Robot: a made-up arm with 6 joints.
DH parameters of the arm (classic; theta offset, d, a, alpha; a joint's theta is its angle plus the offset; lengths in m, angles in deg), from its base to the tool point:
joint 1: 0 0.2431 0 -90
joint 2: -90 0 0.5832 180
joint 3: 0 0 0 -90
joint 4: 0 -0.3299 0 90
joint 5: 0 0.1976 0 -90
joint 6: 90 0 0 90
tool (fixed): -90 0 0 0
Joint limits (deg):
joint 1: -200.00..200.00
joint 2: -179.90..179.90
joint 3: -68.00..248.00
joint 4: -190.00..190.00
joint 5: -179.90..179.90
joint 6: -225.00..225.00
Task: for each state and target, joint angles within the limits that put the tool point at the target. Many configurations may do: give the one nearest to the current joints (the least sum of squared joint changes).
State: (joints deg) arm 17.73 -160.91 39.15 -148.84 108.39 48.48
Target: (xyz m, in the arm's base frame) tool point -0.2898 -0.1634 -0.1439
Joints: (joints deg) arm 46.61 -179.80 -4.20 -119.84 108.39 48.48
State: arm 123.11 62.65 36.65 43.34 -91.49 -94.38
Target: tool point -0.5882 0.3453 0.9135
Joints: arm 157.79 41.10 51.94 60.50 -91.49 -94.38
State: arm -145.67 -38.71 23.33 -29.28 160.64 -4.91
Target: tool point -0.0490 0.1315 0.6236
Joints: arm -144.78 -42.22 -26.90 -46.63 160.64 -4.91
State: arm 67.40 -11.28 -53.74 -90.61 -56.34 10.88
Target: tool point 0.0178 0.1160 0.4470
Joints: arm 70.25 4.48 -44.31 -96.52 -56.34 10.88
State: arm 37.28 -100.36 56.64 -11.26 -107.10 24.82
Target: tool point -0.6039 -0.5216 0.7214
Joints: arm 26.55 -62.46 75.14 5.45 -107.10 24.82
